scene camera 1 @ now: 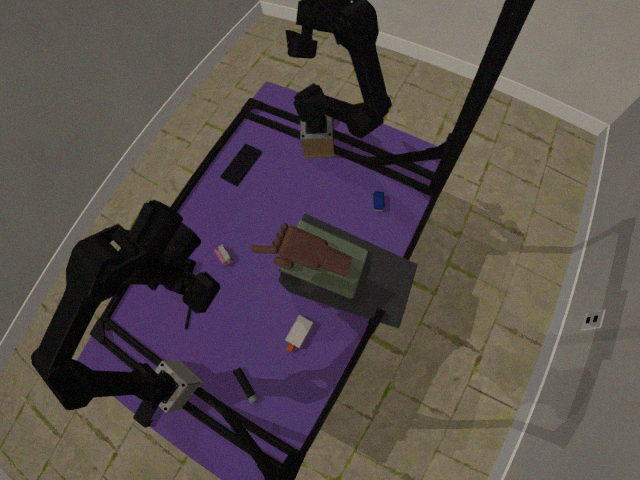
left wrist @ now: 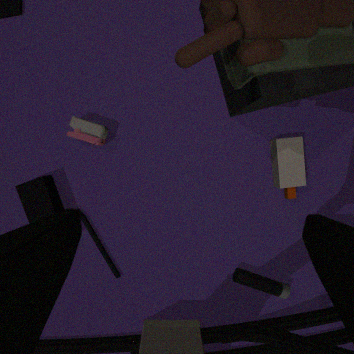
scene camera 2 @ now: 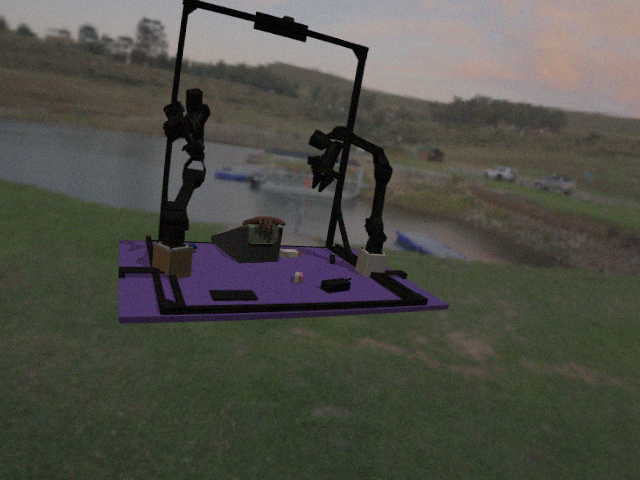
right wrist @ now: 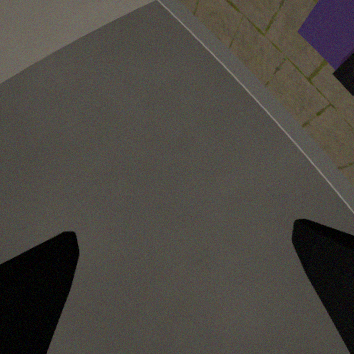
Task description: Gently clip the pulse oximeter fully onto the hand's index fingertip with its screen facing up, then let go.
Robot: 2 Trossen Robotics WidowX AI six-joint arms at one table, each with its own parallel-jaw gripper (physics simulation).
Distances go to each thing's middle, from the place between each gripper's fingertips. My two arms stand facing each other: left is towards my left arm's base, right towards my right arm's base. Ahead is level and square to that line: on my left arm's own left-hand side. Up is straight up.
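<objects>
From my right hand: index finger (left wrist: 214,40) 29 cm below, 14 cm behind, 47 cm to the left; white box with orange tip (left wrist: 287,159) 47 cm below, 29 cm behind, 61 cm to the left; dark grey plate (scene camera 1: 386,280) far below, far behind, far to the left.
From my left hand: index finger 15 cm below, 4 cm behind, 12 cm to the right; white box with orange tip 33 cm below, 18 cm behind, 2 cm to the left; dark grey plate far below, a fair way behind, a fair way to the right.
</objects>
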